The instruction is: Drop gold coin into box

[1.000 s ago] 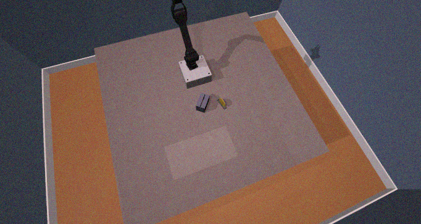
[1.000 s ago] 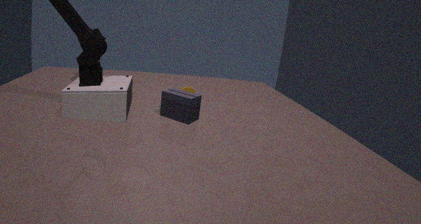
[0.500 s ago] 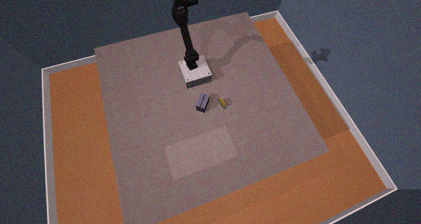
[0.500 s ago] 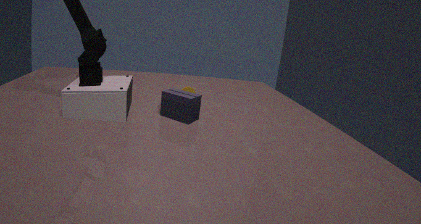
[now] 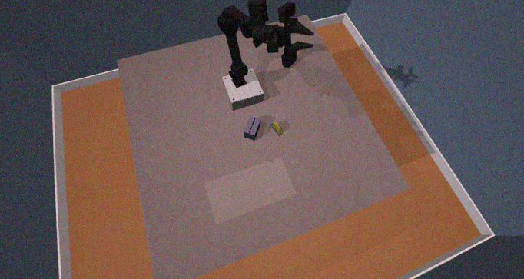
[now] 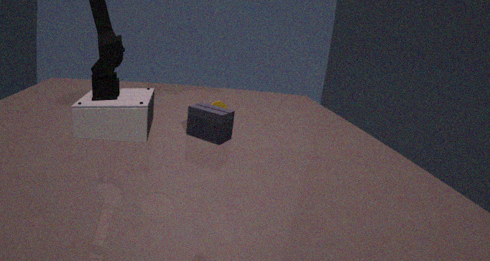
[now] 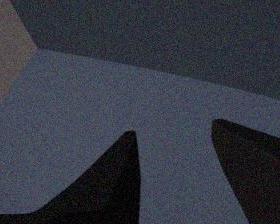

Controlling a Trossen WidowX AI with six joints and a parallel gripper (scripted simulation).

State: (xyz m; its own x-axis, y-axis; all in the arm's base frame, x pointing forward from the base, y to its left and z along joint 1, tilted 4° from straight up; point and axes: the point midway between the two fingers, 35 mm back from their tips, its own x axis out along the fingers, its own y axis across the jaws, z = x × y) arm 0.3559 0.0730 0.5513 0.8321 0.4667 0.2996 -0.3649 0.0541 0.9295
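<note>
The gold coin is 640 mm below my gripper tip, 40 mm to the right of it and 20 mm behind it.
</note>
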